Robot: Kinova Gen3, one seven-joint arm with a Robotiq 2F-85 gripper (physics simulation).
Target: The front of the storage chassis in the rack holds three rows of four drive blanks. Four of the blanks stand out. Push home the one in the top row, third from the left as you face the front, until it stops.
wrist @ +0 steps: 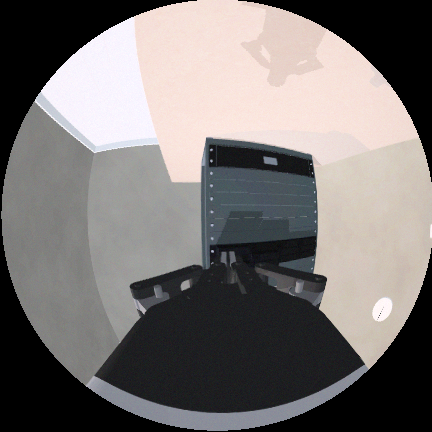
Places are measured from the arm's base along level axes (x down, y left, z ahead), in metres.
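Pixels of known places: gripper, between the fingertips: [227,259].
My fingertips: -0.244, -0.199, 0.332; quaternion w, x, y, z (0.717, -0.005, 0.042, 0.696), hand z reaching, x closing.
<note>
Ahead of a thing's pixels: the offset from my fingertips to its top centre, as dx, dy, dz. "pt": to the spot under its first point. Level surfaces: height alone.
The rack @[-0.248, +0.185, +0.529] [204,215] stands upright in the middle of the wrist view, its front facing the camera. A dark section @[pt -0.090, +0.310, +0.390] [295,248] low on its front may be the storage chassis. It is partly hidden behind the fingers and the gripper body, and its separate drive blanks cannot be made out. My gripper [227,259] is shut and empty. Its fingertips overlap the left part of the dark section in the view; whether they touch anything cannot be told.
Grey-blue panels [265,192] fill the rack's middle. A black unit [235,156] with a small light label @[pt +0.261, +0.208, +0.390] [270,160] is near its top. Grey wall [140,215] shows at left and beige wall [365,215] at right, with a white disc [382,309]. A pinkish surface @[dx +0.342] [200,75] bears shadows.
</note>
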